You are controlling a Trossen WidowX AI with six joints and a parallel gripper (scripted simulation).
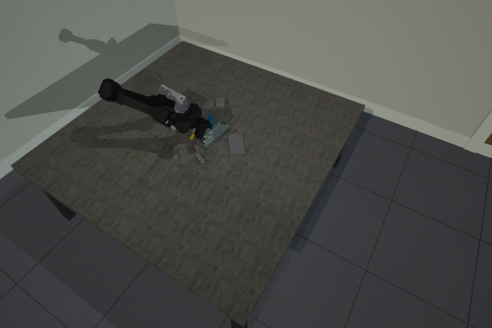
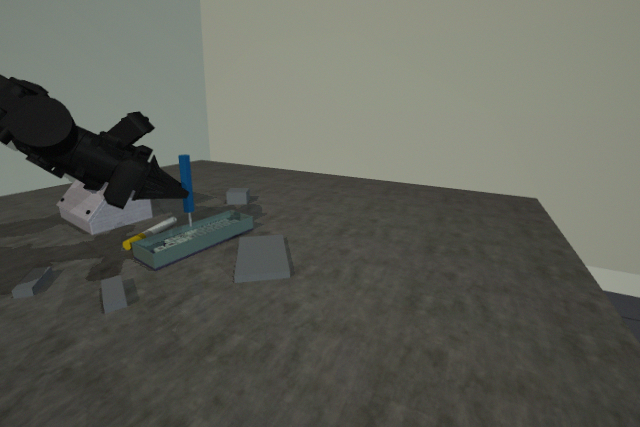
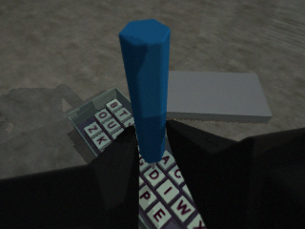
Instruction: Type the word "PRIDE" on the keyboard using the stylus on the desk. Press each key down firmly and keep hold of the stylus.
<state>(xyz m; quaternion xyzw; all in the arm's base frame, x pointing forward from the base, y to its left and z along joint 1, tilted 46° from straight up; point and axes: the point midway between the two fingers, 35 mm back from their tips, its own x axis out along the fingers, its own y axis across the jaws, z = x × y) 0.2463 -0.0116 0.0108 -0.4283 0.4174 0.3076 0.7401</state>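
Right now my gripper tip is 9 cm past the yellow-and-white pen, 8 cm above it and 2 cm to the left of it. The rest, counted from my gripper tip: flat grey slab 13 cm ahead, 9 cm below, 2 cm to the left; blue stylus 2 cm below.
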